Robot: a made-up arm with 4 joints.
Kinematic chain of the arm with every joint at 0, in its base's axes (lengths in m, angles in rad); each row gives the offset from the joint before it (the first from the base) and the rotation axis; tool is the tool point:
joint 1: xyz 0 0 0.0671 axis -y
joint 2: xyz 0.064 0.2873 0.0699 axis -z
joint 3: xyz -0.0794 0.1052 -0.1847 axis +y
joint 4: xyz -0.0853 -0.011 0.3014 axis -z
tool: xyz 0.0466 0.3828 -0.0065
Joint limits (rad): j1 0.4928..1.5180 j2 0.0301..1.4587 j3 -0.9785..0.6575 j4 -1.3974..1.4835
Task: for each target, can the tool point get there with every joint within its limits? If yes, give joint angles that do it. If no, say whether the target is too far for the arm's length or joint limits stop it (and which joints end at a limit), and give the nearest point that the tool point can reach.
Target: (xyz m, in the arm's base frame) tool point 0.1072 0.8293 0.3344
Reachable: yes | joints 0.6966 0.9953 -0.1765 -0.4884
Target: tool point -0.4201 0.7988 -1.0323
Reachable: no: too far | nearest point -0.2093 0.5578 -0.4807 | short by 0.638 m
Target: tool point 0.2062 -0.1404 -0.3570
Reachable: no: joint limits stop it (at a limit: joint 1, joint 2, joint 3, joint 4) | nearest point 0.1914 -0.0399 0.0964 | short by 0.465 m
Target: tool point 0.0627 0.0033 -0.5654
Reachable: no: joint limits stop it (at a limit: joint 2, joint 3, joint 4) | nearest point 0.0595 0.5107 -0.5335 | short by 0.508 m
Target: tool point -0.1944 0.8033 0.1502
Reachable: yes | joints 1.2640 0.3988 0.1625 -0.4547
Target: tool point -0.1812 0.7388 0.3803
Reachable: yes | joints 1.1726 0.9959 0.3792 -0.8759
